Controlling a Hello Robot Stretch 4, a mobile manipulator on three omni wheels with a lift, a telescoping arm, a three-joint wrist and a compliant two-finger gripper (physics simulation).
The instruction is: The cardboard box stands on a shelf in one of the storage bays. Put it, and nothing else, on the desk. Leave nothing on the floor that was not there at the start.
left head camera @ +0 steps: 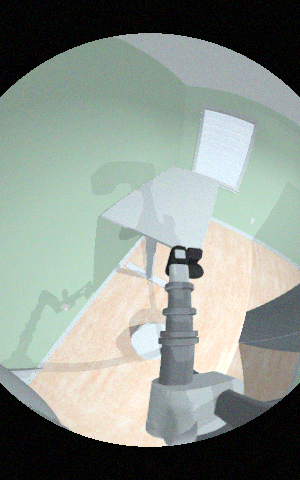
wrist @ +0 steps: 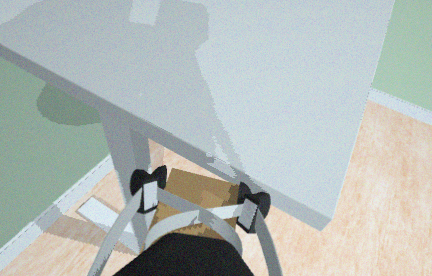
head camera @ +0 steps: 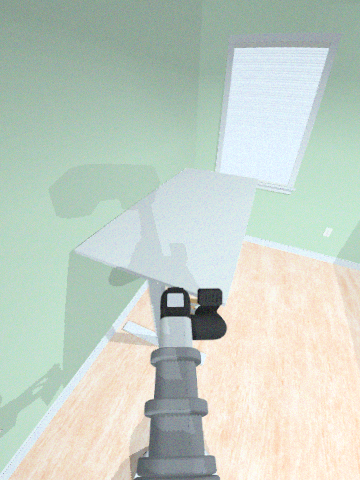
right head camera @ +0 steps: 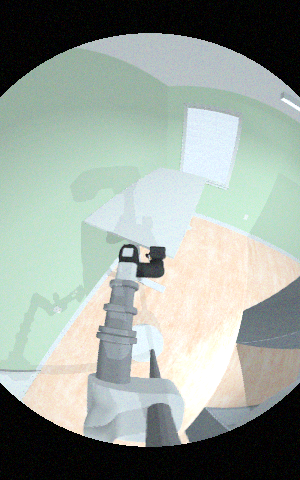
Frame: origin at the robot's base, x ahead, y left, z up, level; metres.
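Seen in the pictures: gripper, fingertip midpoint: [wrist: 200, 189] [head camera: 196, 302]; robot's base, link origin: [left head camera: 151, 339] [right head camera: 142, 341].
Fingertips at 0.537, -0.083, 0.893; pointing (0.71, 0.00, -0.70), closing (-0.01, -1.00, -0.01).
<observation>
Pixels of each thing's top centre, then the offset from my fingertips to it, as dx, dy, dz. "spot": a spot on its surface instead. Level surfaces: height alone.
- brown cardboard box, top centre: [wrist: 192, 220] -0.048, +0.001, +0.035
- desk, surface height: dz +0.029
- desk's leg, surface spot: [wrist: 117, 145] spot: +0.236, +0.198, -0.254
The brown cardboard box [wrist: 202, 189] is between the two black fingertips of my gripper [wrist: 200, 189] in the wrist view, and the gripper is shut on it. A small tan bit of the box [head camera: 194, 301] shows beside the wrist in the head view. The desk [head camera: 210, 215] [left head camera: 185, 200] [right head camera: 165, 195] [wrist: 300, 100] has a pale grey top. In the wrist view the box appears just at its near edge, with the right fingertip overlapping that edge. The box's underside and its height relative to the desk top are hidden. The bay shelf does not show.
The desk's leg [wrist: 117, 145] and its white foot [wrist: 105, 215] [head camera: 140, 332] stand below the near edge. A green wall runs along the left. A window [head camera: 275, 110] [left head camera: 225, 150] [right head camera: 210, 145] is behind the desk. Large dark grey shapes [left head camera: 275, 322] [right head camera: 272, 320] are at the right.
</observation>
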